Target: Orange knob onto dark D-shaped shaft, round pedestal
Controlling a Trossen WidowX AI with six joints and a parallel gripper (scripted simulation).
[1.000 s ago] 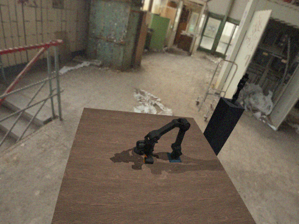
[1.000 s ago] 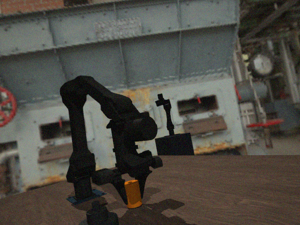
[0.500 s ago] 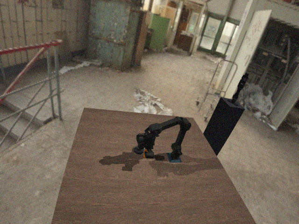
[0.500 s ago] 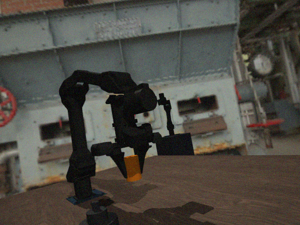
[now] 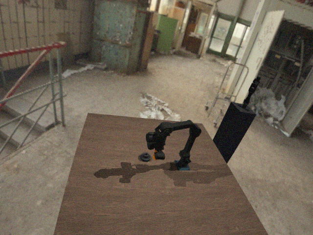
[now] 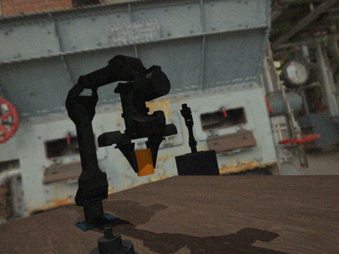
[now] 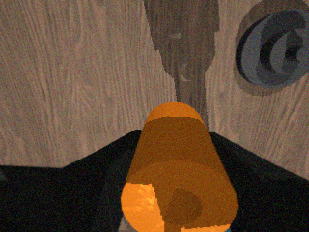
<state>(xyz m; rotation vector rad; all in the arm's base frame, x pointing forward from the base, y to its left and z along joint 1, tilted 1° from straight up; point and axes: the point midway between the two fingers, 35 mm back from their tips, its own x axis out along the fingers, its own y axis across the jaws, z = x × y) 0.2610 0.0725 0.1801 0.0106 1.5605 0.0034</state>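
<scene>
The dark round pedestal lies 12 cm to the right of my gripper tip, 11 cm below it and 4 cm ahead of it. Also, from my gripper tip: orange knob: 2 cm above.
</scene>
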